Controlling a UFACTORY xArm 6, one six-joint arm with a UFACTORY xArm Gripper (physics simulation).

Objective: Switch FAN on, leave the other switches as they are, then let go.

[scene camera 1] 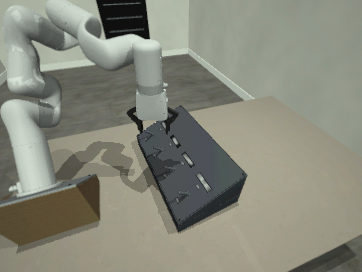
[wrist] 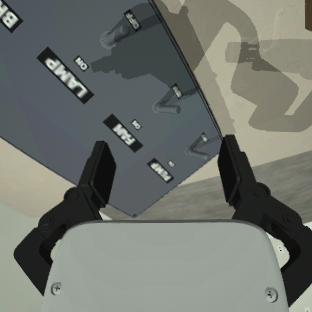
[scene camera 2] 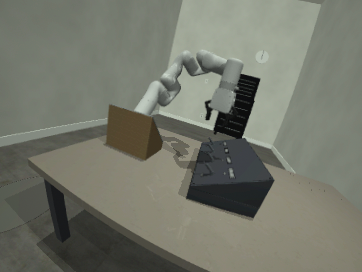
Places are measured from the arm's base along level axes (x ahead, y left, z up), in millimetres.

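Where they show: gripper, fingertip midpoint: (scene camera 1: pixel 154 131) (wrist: pixel 164 150) (scene camera 2: pixel 215 123); arm's base at its link origin: (scene camera 1: pixel 41 189) (scene camera 2: pixel 135 123).
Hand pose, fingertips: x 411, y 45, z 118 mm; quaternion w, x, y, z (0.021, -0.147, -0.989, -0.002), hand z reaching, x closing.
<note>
Things, the pixels of their top centre, and the offset from my fingertips. "spot": a spot on its surface instead. Level surfaces: height alone.
- FAN label at its top centre: (wrist: pixel 123 135) dy +65, dx +91, dz -124 mm
- FAN lever at its top centre: (wrist: pixel 167 115) (scene camera 1: pixel 157 145) dy +51, dx +10, dz -118 mm
- PUMP lever at a spot on its surface: (wrist: pixel 198 152) spot: dy +163, dx -13, dz -134 mm
- LAMP lever at its top centre: (wrist: pixel 112 39) dy -67, dx +29, dz -118 mm
- table at its surface level: dz -246 mm
The dark sloped switch panel (scene camera 1: pixel 218 162) (scene camera 2: pixel 247 162) (wrist: pixel 45 117) stands on the table. In the wrist view the FAN label (wrist: pixel 123 133) is readable and the FAN lever (wrist: pixel 168 108) (scene camera 1: pixel 158 151) leans to the OFF side. The PUMP lever (wrist: pixel 198 152) (scene camera 1: pixel 146 135) and the LAMP lever (wrist: pixel 115 36) also lean to their OFF sides. My gripper (scene camera 1: pixel 154 132) (scene camera 2: pixel 217 120) (wrist: pixel 164 150) is open and empty, above the PUMP end of the panel and apart from the levers. In the wrist view the FAN lever lies beyond the fingertips.
A brown wedge-shaped block (scene camera 1: pixel 57 212) (scene camera 2: pixel 130 132) stands by the arm's base on the table (scene camera 1: pixel 280 200) (scene camera 2: pixel 150 200). A fourth lever (scene camera 1: pixel 182 197) is at the panel's near end. A black drawer cabinet (scene camera 1: pixel 124 19) (scene camera 2: pixel 250 90) stands on the floor behind.
</note>
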